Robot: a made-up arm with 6 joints. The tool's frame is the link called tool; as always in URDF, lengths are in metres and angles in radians. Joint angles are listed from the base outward.
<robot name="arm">
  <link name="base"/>
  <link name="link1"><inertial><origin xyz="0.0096 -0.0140 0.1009"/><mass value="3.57"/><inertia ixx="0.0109" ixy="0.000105" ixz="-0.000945" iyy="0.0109" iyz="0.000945" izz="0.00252"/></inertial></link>
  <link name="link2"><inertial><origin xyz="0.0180 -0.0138 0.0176"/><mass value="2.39"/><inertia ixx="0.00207" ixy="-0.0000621" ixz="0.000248" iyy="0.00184" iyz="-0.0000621" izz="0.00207"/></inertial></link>
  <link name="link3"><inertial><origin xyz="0.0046 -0.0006 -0.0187"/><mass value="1.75"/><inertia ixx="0.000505" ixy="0" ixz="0" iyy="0.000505" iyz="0" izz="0.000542"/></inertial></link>
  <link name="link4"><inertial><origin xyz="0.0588 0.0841 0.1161"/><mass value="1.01"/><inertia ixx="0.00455" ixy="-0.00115" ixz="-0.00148" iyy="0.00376" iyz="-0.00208" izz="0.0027"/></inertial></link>
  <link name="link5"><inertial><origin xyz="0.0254 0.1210 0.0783"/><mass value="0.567"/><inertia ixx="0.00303" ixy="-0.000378" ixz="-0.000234" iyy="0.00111" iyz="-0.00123" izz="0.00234"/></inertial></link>
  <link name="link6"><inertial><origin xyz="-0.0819 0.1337 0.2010"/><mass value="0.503"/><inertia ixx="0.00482" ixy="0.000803" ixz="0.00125" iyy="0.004" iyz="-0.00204" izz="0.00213"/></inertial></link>
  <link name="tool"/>
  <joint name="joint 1" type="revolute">
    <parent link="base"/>
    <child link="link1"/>
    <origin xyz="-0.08 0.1 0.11"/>
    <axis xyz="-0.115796 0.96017 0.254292"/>
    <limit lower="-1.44" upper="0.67"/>
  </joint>
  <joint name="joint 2" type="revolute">
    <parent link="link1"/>
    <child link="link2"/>
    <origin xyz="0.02 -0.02 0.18"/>
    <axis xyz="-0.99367 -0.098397 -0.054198"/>
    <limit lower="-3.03" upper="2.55"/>
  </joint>
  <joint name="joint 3" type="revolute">
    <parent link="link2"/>
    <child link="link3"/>
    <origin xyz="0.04 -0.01 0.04"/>
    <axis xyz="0 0 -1"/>
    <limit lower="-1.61" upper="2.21"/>
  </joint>
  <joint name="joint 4" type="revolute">
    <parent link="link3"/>
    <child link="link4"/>
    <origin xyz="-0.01 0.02 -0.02"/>
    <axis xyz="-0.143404 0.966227 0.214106"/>
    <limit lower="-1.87" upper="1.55"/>
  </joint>
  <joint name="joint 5" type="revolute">
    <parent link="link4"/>
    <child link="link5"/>
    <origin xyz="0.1 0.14 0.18"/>
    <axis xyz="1 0 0"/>
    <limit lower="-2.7" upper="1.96"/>
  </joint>
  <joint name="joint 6" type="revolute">
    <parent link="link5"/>
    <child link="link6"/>
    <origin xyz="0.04 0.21 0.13"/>
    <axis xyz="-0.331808 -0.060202 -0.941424"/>
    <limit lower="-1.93" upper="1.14"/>
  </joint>
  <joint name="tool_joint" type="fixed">
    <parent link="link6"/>
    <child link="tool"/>
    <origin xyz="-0.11 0.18 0.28" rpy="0 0 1.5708"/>
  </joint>
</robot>
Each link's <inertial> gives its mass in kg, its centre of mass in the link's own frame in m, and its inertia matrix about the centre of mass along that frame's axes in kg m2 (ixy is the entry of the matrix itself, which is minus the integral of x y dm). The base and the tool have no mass. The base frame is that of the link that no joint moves.
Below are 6 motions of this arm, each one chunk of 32 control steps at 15 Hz.
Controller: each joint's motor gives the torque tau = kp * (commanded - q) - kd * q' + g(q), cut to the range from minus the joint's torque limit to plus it. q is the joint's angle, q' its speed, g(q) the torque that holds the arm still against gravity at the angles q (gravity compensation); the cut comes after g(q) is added. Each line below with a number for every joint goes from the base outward.
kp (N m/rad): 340 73 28 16 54 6.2
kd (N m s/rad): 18 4.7 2.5 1.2 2.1 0.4
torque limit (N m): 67 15 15 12 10 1.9
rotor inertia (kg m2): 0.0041 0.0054 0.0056 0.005 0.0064 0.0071
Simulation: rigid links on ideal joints. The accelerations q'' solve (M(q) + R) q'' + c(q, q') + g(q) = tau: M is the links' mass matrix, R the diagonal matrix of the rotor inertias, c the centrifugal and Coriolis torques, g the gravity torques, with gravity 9.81 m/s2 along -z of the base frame. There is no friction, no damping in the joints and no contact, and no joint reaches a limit. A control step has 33 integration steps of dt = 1/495 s. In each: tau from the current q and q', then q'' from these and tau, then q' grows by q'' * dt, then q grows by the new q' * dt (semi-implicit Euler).
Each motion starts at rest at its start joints. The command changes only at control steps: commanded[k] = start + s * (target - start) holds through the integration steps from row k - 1 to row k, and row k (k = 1, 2, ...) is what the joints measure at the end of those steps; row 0 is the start. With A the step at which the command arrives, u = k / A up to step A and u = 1 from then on. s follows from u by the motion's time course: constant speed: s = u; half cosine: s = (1 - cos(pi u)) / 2; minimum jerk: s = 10 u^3 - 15 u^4 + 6 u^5; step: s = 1 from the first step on.
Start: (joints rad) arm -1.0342 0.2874 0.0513 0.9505 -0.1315 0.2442
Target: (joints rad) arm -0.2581 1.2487 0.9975 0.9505 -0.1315 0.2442
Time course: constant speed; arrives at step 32
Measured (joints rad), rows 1 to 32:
1: -1.0181 0.3001 0.0566 0.9300 -0.1313 0.2287
2: -0.9955 0.3220 0.0720 0.9152 -0.1306 0.2131
3: -0.9711 0.3506 0.0978 0.9129 -0.1299 0.2096
4: -0.9462 0.3834 0.1312 0.9213 -0.1297 0.2181
5: -0.9210 0.4181 0.1681 0.9359 -0.1302 0.2328
6: -0.8959 0.4527 0.2046 0.9512 -0.1310 0.2474
7: -0.8711 0.4860 0.2385 0.9627 -0.1319 0.2580
8: -0.8466 0.5173 0.2694 0.9683 -0.1326 0.2625
9: -0.8225 0.5470 0.2979 0.9682 -0.1329 0.2614
10: -0.7985 0.5757 0.3253 0.9643 -0.1327 0.2568
11: -0.7746 0.6041 0.3529 0.9588 -0.1321 0.2510
12: -0.7506 0.6329 0.3814 0.9539 -0.1315 0.2461
13: -0.7265 0.6622 0.4109 0.9509 -0.1310 0.2433
14: -0.7023 0.6921 0.4410 0.9501 -0.1308 0.2429
15: -0.6780 0.7223 0.4713 0.9511 -0.1309 0.2442
16: -0.6536 0.7528 0.5013 0.9530 -0.1312 0.2463
17: -0.6293 0.7832 0.5308 0.9550 -0.1316 0.2485
18: -0.6049 0.8135 0.5599 0.9565 -0.1320 0.2500
19: -0.5806 0.8436 0.5887 0.9573 -0.1323 0.2508
20: -0.5563 0.8736 0.6176 0.9573 -0.1324 0.2508
21: -0.5321 0.9035 0.6467 0.9569 -0.1324 0.2503
22: -0.5079 0.9334 0.6761 0.9564 -0.1322 0.2498
23: -0.4837 0.9633 0.7057 0.9559 -0.1321 0.2493
24: -0.4595 0.9932 0.7355 0.9556 -0.1319 0.2490
25: -0.4353 1.0231 0.7654 0.9555 -0.1318 0.2490
26: -0.4111 1.0531 0.7952 0.9555 -0.1318 0.2491
27: -0.3868 1.0831 0.8248 0.9556 -0.1318 0.2493
28: -0.3626 1.1130 0.8544 0.9557 -0.1318 0.2495
29: -0.3384 1.1430 0.8838 0.9557 -0.1318 0.2496
30: -0.3141 1.1730 0.9132 0.9557 -0.1319 0.2496
31: -0.2899 1.2030 0.9426 0.9556 -0.1319 0.2497
32: -0.2656 1.2329 0.9720 0.9555 -0.1318 0.2496

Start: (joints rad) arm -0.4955 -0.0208 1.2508 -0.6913 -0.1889 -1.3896
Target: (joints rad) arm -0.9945 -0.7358 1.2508 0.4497 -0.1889 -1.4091
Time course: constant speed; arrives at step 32
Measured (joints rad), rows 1 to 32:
1: -0.5042 -0.0282 1.2481 -0.6878 -0.1919 -1.3720
2: -0.5196 -0.0439 1.2446 -0.6735 -0.1911 -1.3556
3: -0.5365 -0.0654 1.2409 -0.6456 -0.1883 -1.3575
4: -0.5535 -0.0904 1.2392 -0.6061 -0.1857 -1.3715
5: -0.5699 -0.1169 1.2407 -0.5594 -0.1846 -1.3869
6: -0.5857 -0.1433 1.2451 -0.5100 -0.1851 -1.3972
7: -0.6009 -0.1687 1.2505 -0.4619 -0.1867 -1.4015
8: -0.6159 -0.1928 1.2552 -0.4174 -0.1882 -1.4017
9: -0.6310 -0.2156 1.2579 -0.3777 -0.1890 -1.4005
10: -0.6465 -0.2374 1.2584 -0.3425 -0.1890 -1.3995
11: -0.6622 -0.2587 1.2572 -0.3105 -0.1885 -1.3990
12: -0.6780 -0.2797 1.2552 -0.2802 -0.1878 -1.3987
13: -0.6938 -0.3008 1.2531 -0.2498 -0.1873 -1.3984
14: -0.7096 -0.3223 1.2515 -0.2180 -0.1871 -1.3980
15: -0.7252 -0.3442 1.2506 -0.1845 -0.1871 -1.3978
16: -0.7408 -0.3665 1.2505 -0.1491 -0.1872 -1.3983
17: -0.7563 -0.3891 1.2510 -0.1124 -0.1873 -1.3994
18: -0.7718 -0.4119 1.2519 -0.0750 -0.1873 -1.4011
19: -0.7873 -0.4347 1.2528 -0.0375 -0.1874 -1.4029
20: -0.8029 -0.4574 1.2536 -0.0004 -0.1874 -1.4045
21: -0.8184 -0.4799 1.2542 0.0361 -0.1874 -1.4058
22: -0.8340 -0.5023 1.2545 0.0720 -0.1875 -1.4066
23: -0.8495 -0.5245 1.2544 0.1073 -0.1875 -1.4071
24: -0.8651 -0.5466 1.2543 0.1423 -0.1875 -1.4075
25: -0.8807 -0.5687 1.2540 0.1772 -0.1875 -1.4078
26: -0.8963 -0.5909 1.2539 0.2122 -0.1875 -1.4081
27: -0.9119 -0.6131 1.2538 0.2475 -0.1875 -1.4087
28: -0.9275 -0.6354 1.2538 0.2830 -0.1875 -1.4094
29: -0.9431 -0.6578 1.2540 0.3187 -0.1875 -1.4102
30: -0.9586 -0.6802 1.2542 0.3546 -0.1875 -1.4111
31: -0.9742 -0.7025 1.2544 0.3905 -0.1875 -1.4120
32: -0.9897 -0.7249 1.2546 0.4264 -0.1875 -1.4129

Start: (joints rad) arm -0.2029 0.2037 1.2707 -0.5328 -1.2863 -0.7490
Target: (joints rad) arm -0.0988 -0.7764 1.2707 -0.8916 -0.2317 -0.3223
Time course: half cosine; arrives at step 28
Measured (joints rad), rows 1 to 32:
1: -0.2026 0.2018 1.2708 -0.5334 -1.2838 -0.7467
2: -0.2017 0.1952 1.2711 -0.5355 -1.2754 -0.7406
3: -0.2001 0.1829 1.2715 -0.5393 -1.2601 -0.7327
4: -0.1981 0.1648 1.2718 -0.5452 -1.2381 -0.7240
5: -0.1954 0.1411 1.2717 -0.5534 -1.2097 -0.7143
6: -0.1922 0.1121 1.2712 -0.5638 -1.1757 -0.7028
7: -0.1885 0.0781 1.2705 -0.5761 -1.1364 -0.6892
8: -0.1843 0.0396 1.2697 -0.5902 -1.0925 -0.6734
9: -0.1797 -0.0030 1.2690 -0.6058 -1.0444 -0.6556
10: -0.1747 -0.0492 1.2683 -0.6228 -0.9927 -0.6362
11: -0.1695 -0.0984 1.2678 -0.6409 -0.9382 -0.6154
12: -0.1640 -0.1500 1.2673 -0.6600 -0.8813 -0.5937
13: -0.1584 -0.2033 1.2669 -0.6797 -0.8229 -0.5713
14: -0.1528 -0.2577 1.2666 -0.6998 -0.7638 -0.5484
15: -0.1471 -0.3125 1.2663 -0.7199 -0.7046 -0.5253
16: -0.1415 -0.3670 1.2661 -0.7399 -0.6461 -0.5022
17: -0.1359 -0.4205 1.2660 -0.7593 -0.5891 -0.4795
18: -0.1306 -0.4724 1.2660 -0.7780 -0.5342 -0.4574
19: -0.1255 -0.5219 1.2662 -0.7956 -0.4822 -0.4362
20: -0.1207 -0.5686 1.2665 -0.8120 -0.4337 -0.4161
21: -0.1163 -0.6117 1.2669 -0.8269 -0.3893 -0.3975
22: -0.1123 -0.6508 1.2674 -0.8402 -0.3495 -0.3805
23: -0.1088 -0.6854 1.2680 -0.8519 -0.3148 -0.3654
24: -0.1058 -0.7149 1.2686 -0.8618 -0.2857 -0.3525
25: -0.1033 -0.7390 1.2692 -0.8698 -0.2625 -0.3419
26: -0.1015 -0.7574 1.2698 -0.8759 -0.2455 -0.3337
27: -0.1002 -0.7698 1.2704 -0.8801 -0.2349 -0.3282
28: -0.0997 -0.7761 1.2708 -0.8824 -0.2308 -0.3254
29: -0.0993 -0.7778 1.2714 -0.8842 -0.2310 -0.3237
30: -0.0989 -0.7775 1.2720 -0.8868 -0.2319 -0.3218
31: -0.0986 -0.7768 1.2723 -0.8893 -0.2325 -0.3202
32: -0.0985 -0.7763 1.2721 -0.8910 -0.2324 -0.3200

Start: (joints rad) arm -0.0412 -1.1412 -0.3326 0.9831 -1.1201 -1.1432
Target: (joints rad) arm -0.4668 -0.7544 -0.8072 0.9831 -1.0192 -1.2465
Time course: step
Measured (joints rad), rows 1 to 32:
1: -0.2891 -0.9353 -0.3006 0.8362 -0.9395 -1.4216
2: -0.4264 -0.8452 -0.5072 0.8509 -0.9466 -1.7592
3: -0.4678 -0.7775 -0.7036 0.9618 -1.0014 -1.5574
4: -0.4810 -0.7324 -0.8420 1.0634 -1.0530 -1.2211
5: -0.4845 -0.7280 -0.9288 1.0998 -1.0674 -0.9307
6: -0.4798 -0.7474 -0.9563 1.0714 -1.0585 -0.6425
7: -0.4753 -0.7597 -0.9425 1.0269 -1.0507 -0.4419
8: -0.4735 -0.7554 -0.9067 1.0033 -1.0455 -0.3896
9: -0.4723 -0.7472 -0.8701 0.9963 -1.0406 -0.5040
10: -0.4710 -0.7469 -0.8531 0.9943 -1.0369 -0.8064
11: -0.4682 -0.7589 -0.8414 0.9902 -1.0134 -1.1380
12: -0.4640 -0.7622 -0.7986 0.9731 -0.9976 -1.2957
13: -0.4606 -0.7588 -0.7571 0.9632 -0.9965 -1.3404
14: -0.4601 -0.7553 -0.7403 0.9636 -1.0007 -1.3388
15: -0.4618 -0.7535 -0.7476 0.9693 -1.0073 -1.3162
16: -0.4645 -0.7530 -0.7689 0.9765 -1.0144 -1.2837
17: -0.4668 -0.7534 -0.7937 0.9827 -1.0205 -1.2516
18: -0.4684 -0.7540 -0.8141 0.9871 -1.0246 -1.2280
19: -0.4690 -0.7544 -0.8263 0.9894 -1.0260 -1.2167
20: -0.4689 -0.7545 -0.8296 0.9896 -1.0252 -1.2168
21: -0.4683 -0.7545 -0.8260 0.9882 -1.0230 -1.2247
22: -0.4675 -0.7545 -0.8185 0.9859 -1.0205 -1.2359
23: -0.4667 -0.7545 -0.8105 0.9835 -1.0184 -1.2463
24: -0.4662 -0.7545 -0.8040 0.9817 -1.0172 -1.2534
25: -0.4660 -0.7545 -0.8005 0.9809 -1.0169 -1.2565
26: -0.4661 -0.7544 -0.7998 0.9809 -1.0173 -1.2560
27: -0.4663 -0.7544 -0.8013 0.9814 -1.0180 -1.2532
28: -0.4666 -0.7544 -0.8038 0.9823 -1.0189 -1.2494
29: -0.4669 -0.7544 -0.8065 0.9831 -1.0195 -1.2461
30: -0.4670 -0.7544 -0.8085 0.9837 -1.0199 -1.2439
31: -0.4671 -0.7544 -0.8095 0.9839 -1.0200 -1.2431
32: -0.4670 -0.7544 -0.8096 0.9838 -1.0198 -1.2434

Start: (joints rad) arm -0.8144 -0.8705 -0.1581 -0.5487 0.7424 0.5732
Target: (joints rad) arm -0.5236 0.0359 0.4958 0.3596 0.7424 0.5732
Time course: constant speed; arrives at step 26
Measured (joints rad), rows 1 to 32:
1: -0.8083 -0.8574 -0.1544 -0.5515 0.7527 0.5621
2: -0.7994 -0.8329 -0.1433 -0.5475 0.7583 0.5398
3: -0.7895 -0.7989 -0.1247 -0.5329 0.7568 0.5249
4: -0.7789 -0.7588 -0.1000 -0.5056 0.7509 0.5237
5: -0.7673 -0.7168 -0.0714 -0.4652 0.7440 0.5333
6: -0.7548 -0.6759 -0.0412 -0.4138 0.7385 0.5483
7: -0.7417 -0.6376 -0.0107 -0.3557 0.7355 0.5645
8: -0.7285 -0.6021 0.0195 -0.2961 0.7347 0.5792
9: -0.7157 -0.5682 0.0490 -0.2397 0.7352 0.5903
10: -0.7033 -0.5348 0.0774 -0.1897 0.7361 0.5971
11: -0.6917 -0.5012 0.1043 -0.1475 0.7369 0.5994
12: -0.6807 -0.4670 0.1295 -0.1129 0.7375 0.5975
13: -0.6701 -0.4325 0.1533 -0.0844 0.7381 0.5925
14: -0.6599 -0.3979 0.1761 -0.0598 0.7388 0.5856
15: -0.6496 -0.3632 0.1985 -0.0366 0.7395 0.5781
16: -0.6392 -0.3285 0.2211 -0.0128 0.7401 0.5715
17: -0.6286 -0.2937 0.2442 0.0135 0.7404 0.5665
18: -0.6177 -0.2587 0.2680 0.0432 0.7405 0.5639
19: -0.6065 -0.2237 0.2924 0.0767 0.7402 0.5636
20: -0.5950 -0.1886 0.3174 0.1135 0.7397 0.5654
21: -0.5834 -0.1536 0.3428 0.1528 0.7391 0.5686
22: -0.5717 -0.1186 0.3685 0.1934 0.7386 0.5723
23: -0.5600 -0.0839 0.3943 0.2342 0.7382 0.5759
24: -0.5485 -0.0492 0.4200 0.2742 0.7381 0.5788
25: -0.5371 -0.0146 0.4456 0.3126 0.7381 0.5806
26: -0.5258 0.0199 0.4710 0.3493 0.7383 0.5813
27: -0.5203 0.0346 0.4805 0.3861 0.7330 0.5912
28: -0.5184 0.0393 0.4855 0.4122 0.7315 0.6083
29: -0.5182 0.0391 0.4908 0.4247 0.7336 0.6170
30: -0.5190 0.0370 0.4965 0.4237 0.7372 0.6146
31: -0.5204 0.0349 0.5011 0.4117 0.7409 0.6047
32: -0.5220 0.0335 0.5034 0.3930 0.7437 0.5912

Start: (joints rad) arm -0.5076 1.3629 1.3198 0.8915 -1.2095 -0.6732
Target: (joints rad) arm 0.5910 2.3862 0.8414 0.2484 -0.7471 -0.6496
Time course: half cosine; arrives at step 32
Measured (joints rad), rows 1 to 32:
1: -0.5059 1.3645 1.3205 0.8907 -1.2085 -0.6736
2: -0.5001 1.3698 1.3218 0.8874 -1.2050 -0.6753
3: -0.4891 1.3796 1.3219 0.8804 -1.1986 -0.6787
4: -0.4729 1.3940 1.3196 0.8702 -1.1900 -0.6823
5: -0.4516 1.4131 1.3142 0.8574 -1.1797 -0.6846
6: -0.4254 1.4365 1.3053 0.8423 -1.1679 -0.6848
7: -0.3945 1.4643 1.2930 0.8251 -1.1546 -0.6833
8: -0.3594 1.4959 1.2779 0.8058 -1.1397 -0.6806
9: -0.3204 1.5313 1.2606 0.7843 -1.1232 -0.6776
10: -0.2780 1.5699 1.2416 0.7607 -1.1052 -0.6747
11: -0.2325 1.6114 1.2214 0.7351 -1.0858 -0.6722
12: -0.1844 1.6554 1.2004 0.7077 -1.0653 -0.6702
13: -0.1342 1.7016 1.1786 0.6790 -1.0438 -0.6685
14: -0.0823 1.7493 1.1561 0.6490 -1.0217 -0.6670
15: -0.0291 1.7983 1.1328 0.6182 -0.9991 -0.6656
16: 0.0247 1.8480 1.1088 0.5869 -0.9763 -0.6641
17: 0.0788 1.8980 1.0843 0.5553 -0.9536 -0.6625
18: 0.1325 1.9478 1.0595 0.5237 -0.9311 -0.6609
19: 0.1853 1.9969 1.0346 0.4923 -0.9091 -0.6593
20: 0.2367 2.0448 1.0101 0.4615 -0.8878 -0.6579
21: 0.2863 2.0912 0.9862 0.4315 -0.8674 -0.6567
22: 0.3334 2.1354 0.9632 0.4027 -0.8480 -0.6558
23: 0.3778 2.1772 0.9414 0.3754 -0.8298 -0.6550
24: 0.4188 2.2160 0.9210 0.3499 -0.8130 -0.6544
25: 0.4563 2.2516 0.9022 0.3265 -0.7979 -0.6539
26: 0.4897 2.2836 0.8852 0.3054 -0.7844 -0.6534
27: 0.5188 2.3116 0.8701 0.2868 -0.7729 -0.6530
28: 0.5433 2.3354 0.8571 0.2710 -0.7633 -0.6526
29: 0.5629 2.3548 0.8463 0.2581 -0.7557 -0.6523
30: 0.5776 2.3696 0.8379 0.2483 -0.7502 -0.6520
31: 0.5871 2.3796 0.8319 0.2416 -0.7469 -0.6519
32: 0.5914 2.3846 0.8285 0.2382 -0.7457 -0.6518

